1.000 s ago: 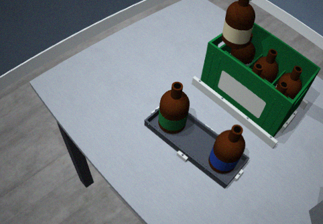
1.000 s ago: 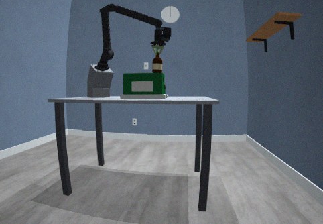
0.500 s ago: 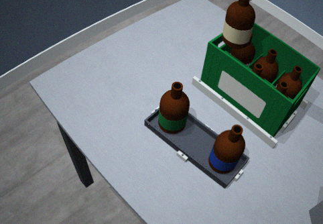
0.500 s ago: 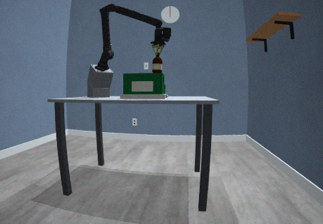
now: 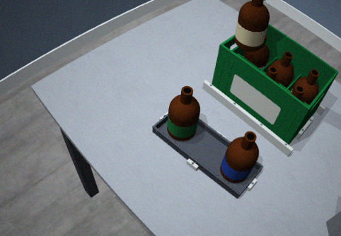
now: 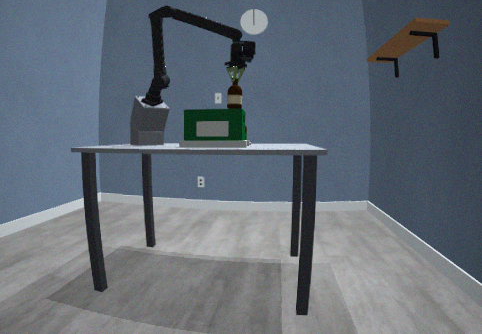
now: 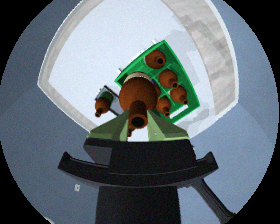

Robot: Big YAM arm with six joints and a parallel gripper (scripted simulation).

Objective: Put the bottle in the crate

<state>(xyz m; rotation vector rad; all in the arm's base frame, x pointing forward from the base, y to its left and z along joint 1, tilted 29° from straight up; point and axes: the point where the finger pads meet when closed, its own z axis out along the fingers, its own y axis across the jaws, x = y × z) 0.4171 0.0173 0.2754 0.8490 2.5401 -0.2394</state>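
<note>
My gripper is now 60 mm above the brown bottle. The rest, counted from my hand: grey tray: 80 mm behind, 200 mm to the left, 320 mm below; then crate: 90 mm behind, 50 mm to the right, 250 mm below.
</note>
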